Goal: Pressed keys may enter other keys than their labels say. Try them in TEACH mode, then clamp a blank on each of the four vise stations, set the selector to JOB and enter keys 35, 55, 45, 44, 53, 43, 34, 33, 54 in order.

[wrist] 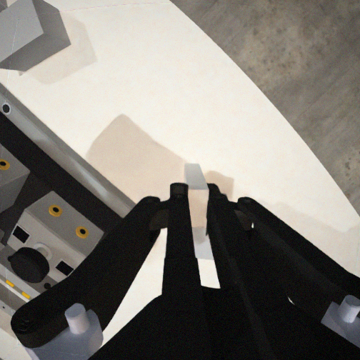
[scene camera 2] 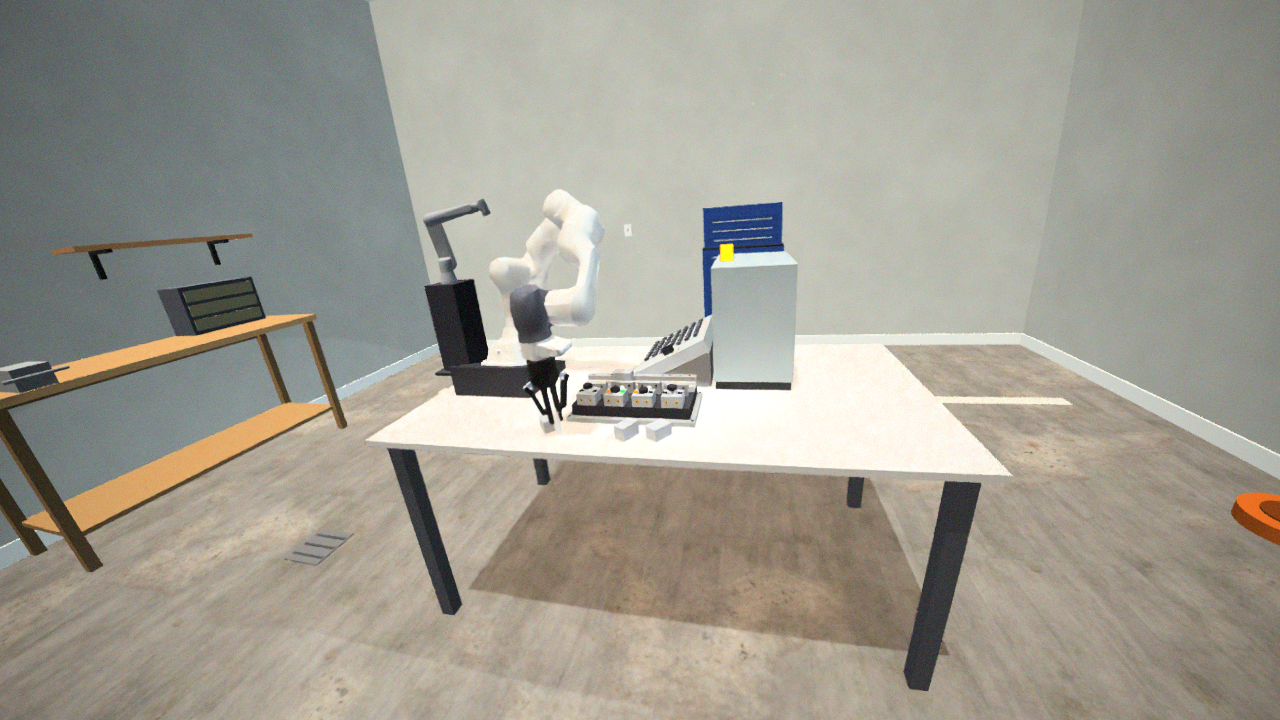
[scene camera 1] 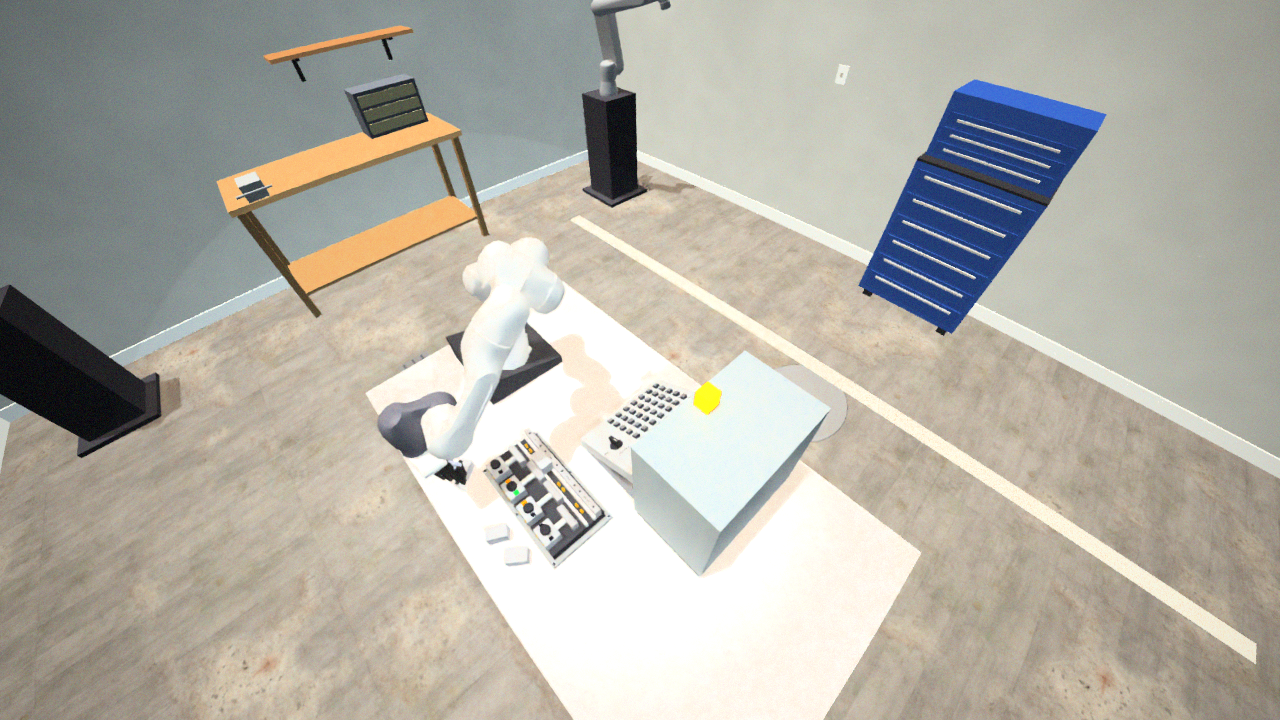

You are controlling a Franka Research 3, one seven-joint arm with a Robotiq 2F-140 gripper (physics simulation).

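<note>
My gripper (scene camera 1: 461,480) (scene camera 2: 551,422) (wrist: 190,176) is shut with nothing between its pads, low over the table's front left. Behind its fingers a strip of a grey blank (wrist: 203,251) shows in the wrist view; the fingers hide most of it. Two more blanks (scene camera 1: 496,534) (scene camera 1: 516,556) (scene camera 2: 625,430) (scene camera 2: 658,431) lie in front of the vise fixture (scene camera 1: 582,538) (scene camera 2: 696,418). Its four stations have black knobs; a green light (scene camera 1: 516,492) (scene camera 2: 623,391) shows at the second from the left. A pale block (scene camera 1: 544,464) (scene camera 2: 622,374) sits behind the stations. The keypad (scene camera 1: 597,445) carries a black selector (scene camera 1: 614,442) (scene camera 2: 666,349), its setting unreadable.
A tall pale cabinet (scene camera 1: 733,438) (scene camera 2: 754,322) stands right of the keypad and hides part of it in scene camera 1. A yellow cube (scene camera 1: 707,397) (scene camera 2: 726,252) is on its top. The fixture's edge is close beside the gripper, and the table's front edge is near.
</note>
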